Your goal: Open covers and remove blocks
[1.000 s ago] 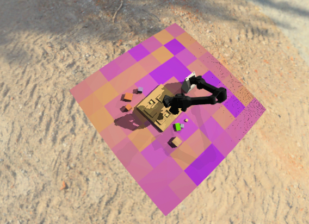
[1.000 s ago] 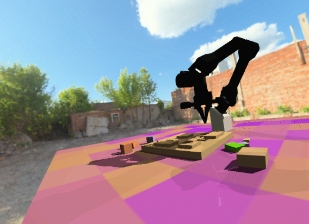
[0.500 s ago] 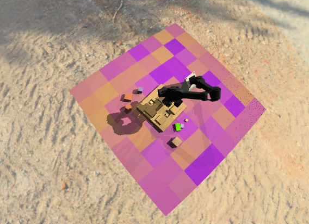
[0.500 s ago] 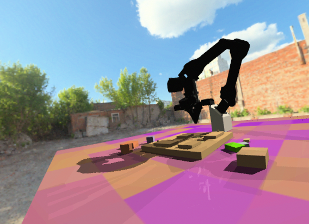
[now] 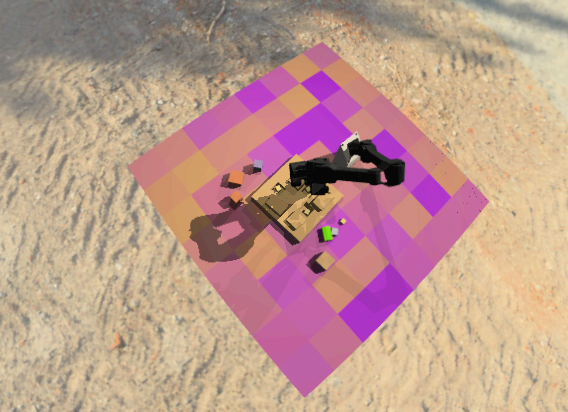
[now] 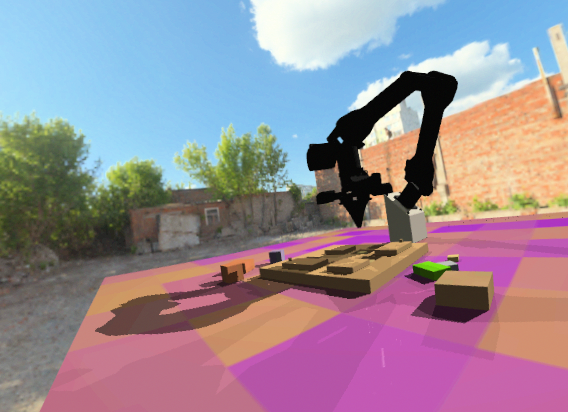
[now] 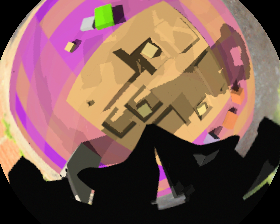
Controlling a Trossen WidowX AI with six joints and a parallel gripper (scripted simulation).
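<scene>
My gripper tip is 6 cm short of the tan puzzle board, 6 cm above it and 1 cm to the right of it. From my gripper tip the other things lie so: green block (21 cm to the left, 7 cm below, 5 cm ahead); greyish-purple block (23 cm to the right, 12 cm ahead, 6 cm below); tan block (30 cm to the left, 13 cm ahead, 7 cm below).
</scene>
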